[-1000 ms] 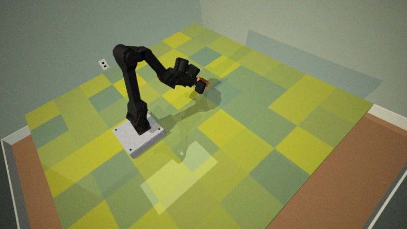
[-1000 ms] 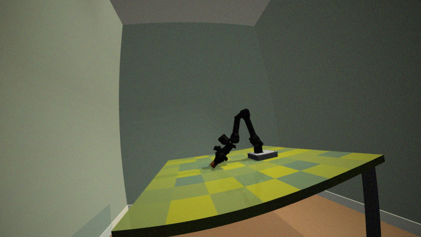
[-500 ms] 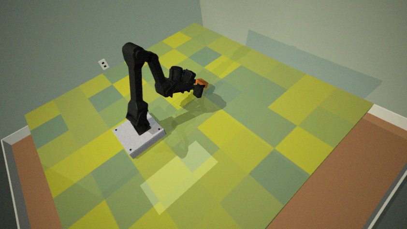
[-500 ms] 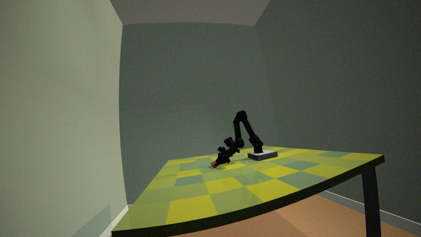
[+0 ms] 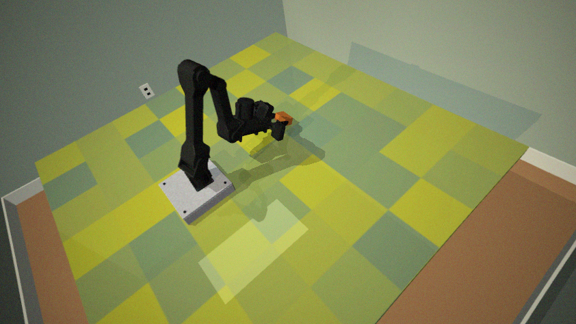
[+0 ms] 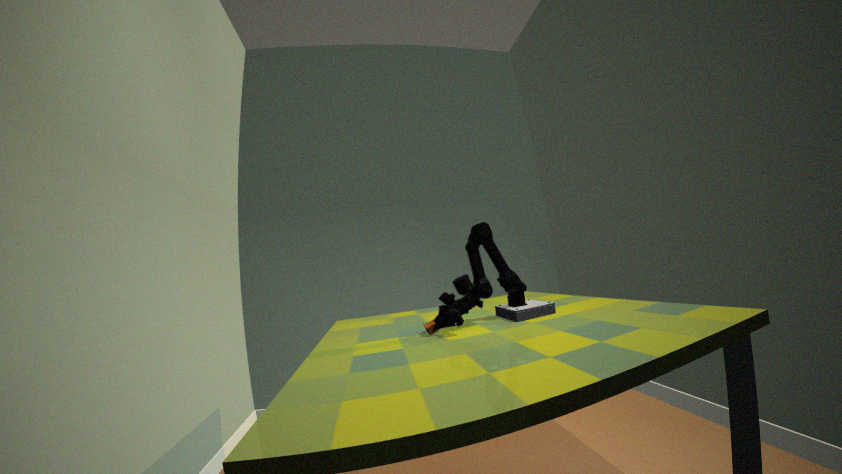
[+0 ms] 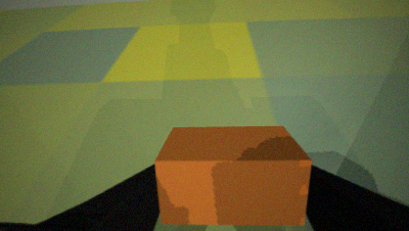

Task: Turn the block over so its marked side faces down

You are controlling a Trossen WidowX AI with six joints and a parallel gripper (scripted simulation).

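My gripper tip is 10 mm above the orange block.
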